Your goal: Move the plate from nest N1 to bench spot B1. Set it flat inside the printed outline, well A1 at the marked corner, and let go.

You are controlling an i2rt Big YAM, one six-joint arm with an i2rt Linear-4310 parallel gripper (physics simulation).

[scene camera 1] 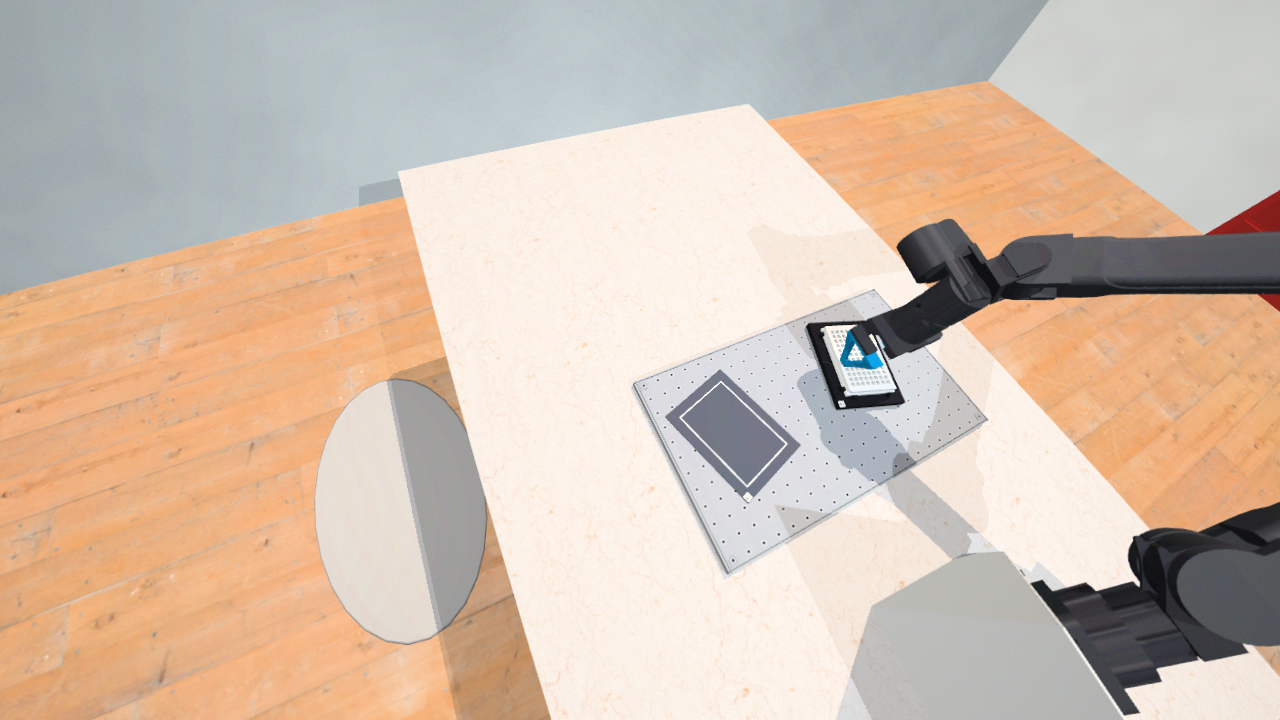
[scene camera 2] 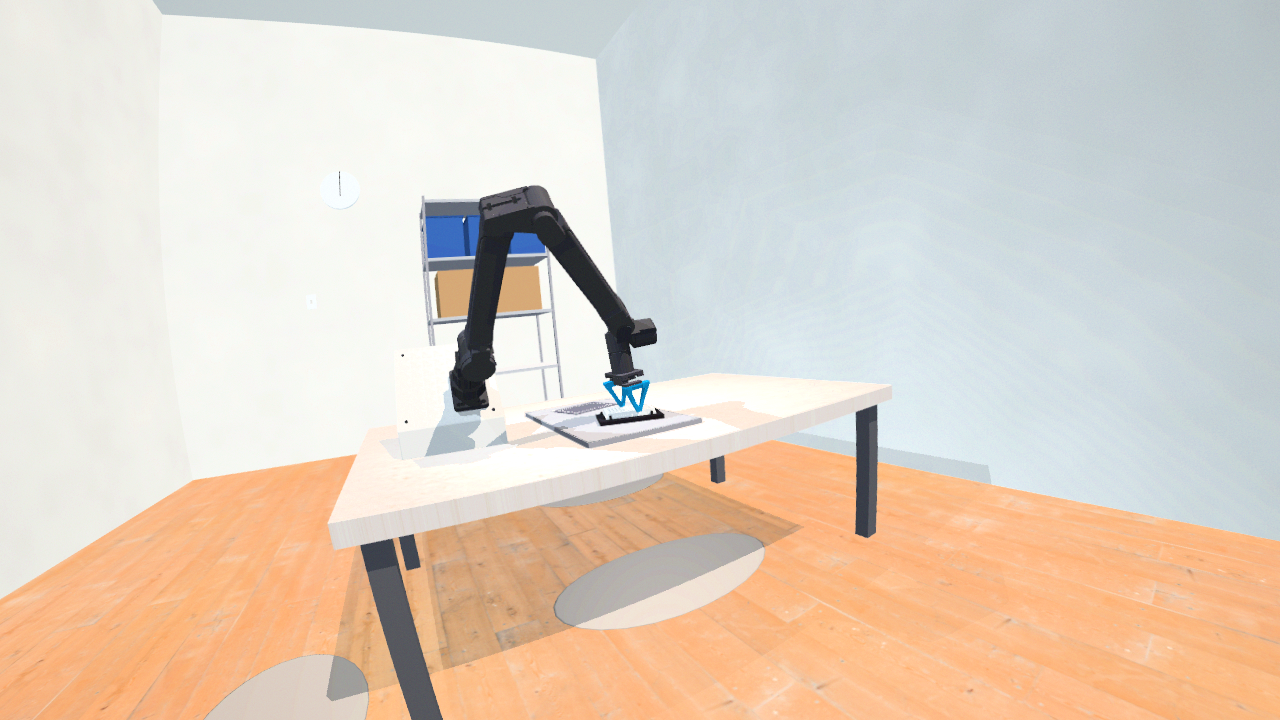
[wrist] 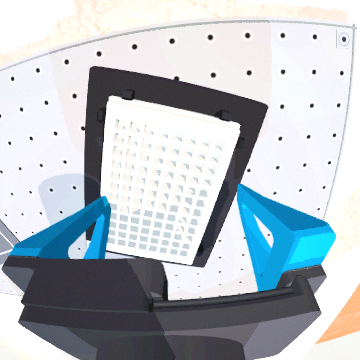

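Seen in the pictures: gripper, fingertip midpoint: (scene camera 1: 863, 354) (scene camera 2: 630, 409) (wrist: 171, 196); arm's base at its link origin: (scene camera 1: 1067, 641) (scene camera 2: 468, 390).
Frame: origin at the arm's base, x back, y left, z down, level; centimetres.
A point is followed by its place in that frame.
Note:
The white well plate (scene camera 1: 875, 381) @(z 9.5, x -34.2, y -7.1 cm) (wrist: 160, 175) @(z 9.5, x -41.0, y -7.9 cm) sits in the black nest N1 (scene camera 1: 881, 402) @(z 10.9, x -31.0, y -7.0 cm) (scene camera 2: 631, 420) @(z 11.6, x -37.1, y -13.3 cm) (wrist: 185, 97) @(z 10.9, x -45.8, y -9.8 cm). My gripper (scene camera 1: 861, 360) @(z 9.6, x -39.2, y -8.5 cm) (scene camera 2: 628, 408) @(z 9.6, x -39.2, y -8.5 cm) (wrist: 171, 196) @(z 9.6, x -39.2, y -8.5 cm) is open and empty, its blue fingers pointing down over the plate. In the wrist view, the left fingertip overlaps the plate's left edge and the right fingertip stands off its right side, so the plate is off-centre and slightly turned between them. I cannot tell the exact tip height. Bench spot B1 (scene camera 1: 733, 432) @(z 11.9, x -35.1, y 18.3 cm) is a dark card with a white outline (scene camera 1: 713, 452) @(z 11.9, x -33.4, y 22.6 cm) and a white corner mark (scene camera 1: 747, 497) @(z 11.9, x -25.9, y 20.8 cm). Well A1 cannot be told.
Nest and card lie on a grey perforated board (scene camera 1: 805, 501) @(z 12.1, x -22.3, y 13.0 cm) (scene camera 2: 563, 427) @(z 11.9, x -21.7, y -5.8 cm) on the pale table (scene camera 1: 554, 313) @(z 13.4, x -65.5, y 37.9 cm) (scene camera 2: 787, 400) @(z 13.4, x -83.2, y -19.6 cm). The card is left of the nest in scene camera 1. The arm's base mount (scene camera 1: 957, 635) @(z 0.3, x -5.4, y 11.1 cm) stands near the board. A shelf rack (scene camera 2: 550, 340) is behind.

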